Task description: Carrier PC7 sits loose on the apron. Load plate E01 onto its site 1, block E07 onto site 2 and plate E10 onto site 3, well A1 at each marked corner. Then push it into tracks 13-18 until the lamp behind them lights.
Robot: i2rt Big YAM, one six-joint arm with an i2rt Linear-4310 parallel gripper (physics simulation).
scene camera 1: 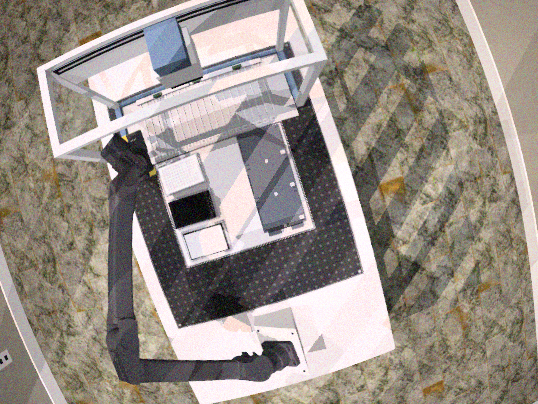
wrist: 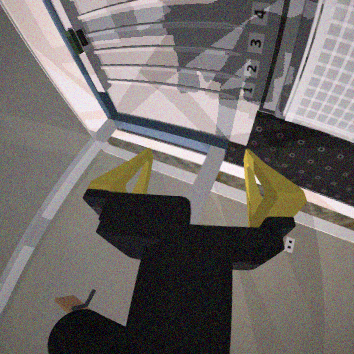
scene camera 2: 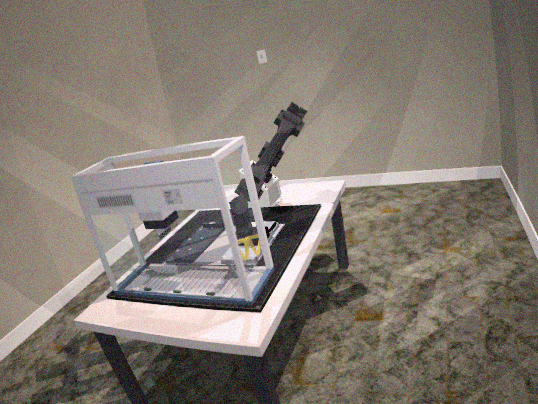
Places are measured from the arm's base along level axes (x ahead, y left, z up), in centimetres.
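Where they show: gripper, fingertip midpoint: [wrist: 196, 151] [scene camera 2: 252, 257]; arm's base, link origin: [scene camera 1: 281, 352].
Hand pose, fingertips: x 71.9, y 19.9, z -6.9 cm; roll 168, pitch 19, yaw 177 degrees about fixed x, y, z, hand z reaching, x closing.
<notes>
Things, the pixels of their top centre, and the offset from my fingertips. "pt": a spot on its surface instead. Level surfaces: height alone.
- white gridded plate, top centre: [scene camera 1: 180, 174] dx -11.2, dy -9.4, dz -3.6 cm
- black block, top centre: [scene camera 1: 190, 210] [scene camera 2: 249, 231] dx -22.6, dy -9.3, dz -0.9 cm
- blue-and-grey head, surface spot: [scene camera 1: 167, 47] pt dx +10.3, dy -23.9, dz +39.7 cm
- black dotted mat, surface height: dz -6.3 cm
A long dark grey slab with small white marks [scene camera 1: 272, 177] [scene camera 2: 195, 242], apparently the carrier, lies right of centre on the pale apron [scene camera 1: 227, 180]. At the apron's left stand a white gridded plate [scene camera 1: 181, 173] [wrist: 330, 80], a black block [scene camera 1: 191, 209] and a pale, dark-rimmed plate [scene camera 1: 206, 242]; their labels are unreadable. The track deck [scene camera 1: 200, 117] [scene camera 2: 200, 280] [wrist: 150, 90] adjoins the apron; the wrist view shows track numbers 1 to 4. My gripper [scene camera 1: 139, 155] [scene camera 2: 251, 252] [wrist: 196, 151] is open and empty, near the deck's left front corner, left of the gridded plate.
A white frame [scene camera 1: 190, 95] [scene camera 2: 228, 220] rises around the deck, its post [wrist: 207, 172] close to my fingers. A blue-and-grey head [scene camera 1: 167, 47] hangs from it. Dark green lamps [scene camera 1: 158, 95] [scene camera 2: 177, 291] [wrist: 75, 40] sit along the deck's far edge. A black dotted mat [scene camera 1: 280, 270] surrounds the apron.
</notes>
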